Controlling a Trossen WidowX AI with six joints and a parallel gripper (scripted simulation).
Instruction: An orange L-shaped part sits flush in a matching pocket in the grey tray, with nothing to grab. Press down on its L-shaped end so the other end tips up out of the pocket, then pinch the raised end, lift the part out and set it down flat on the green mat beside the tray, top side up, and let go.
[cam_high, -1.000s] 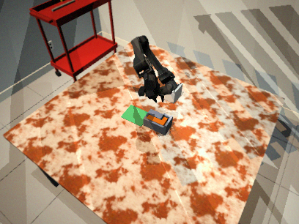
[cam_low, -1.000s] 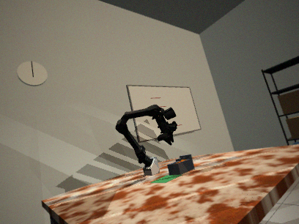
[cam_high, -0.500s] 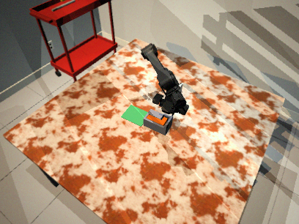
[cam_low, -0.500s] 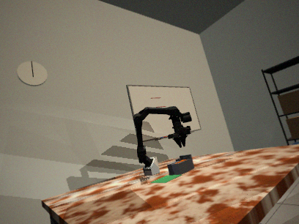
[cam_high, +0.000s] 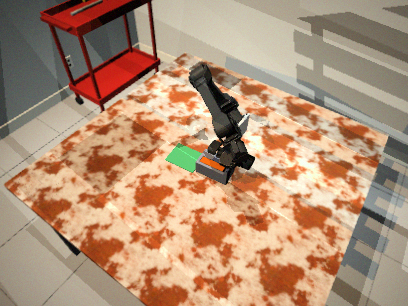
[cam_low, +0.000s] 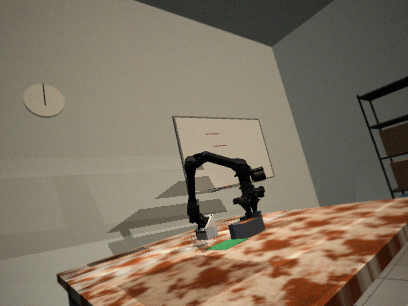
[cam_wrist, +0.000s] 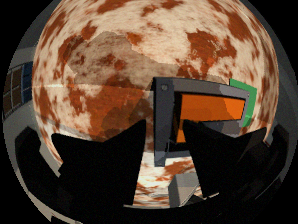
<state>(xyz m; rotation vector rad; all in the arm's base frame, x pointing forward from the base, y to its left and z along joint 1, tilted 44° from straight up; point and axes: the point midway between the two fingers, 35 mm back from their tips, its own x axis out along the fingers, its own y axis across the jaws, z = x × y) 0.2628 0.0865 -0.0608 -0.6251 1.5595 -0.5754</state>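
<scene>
Right now the orange L-shaped part is 60 mm to the right of my gripper tip and 20 mm below it. From my gripper tip the other things lie so: green mat: 10 mm ahead, 220 mm to the right, 90 mm below.
</scene>
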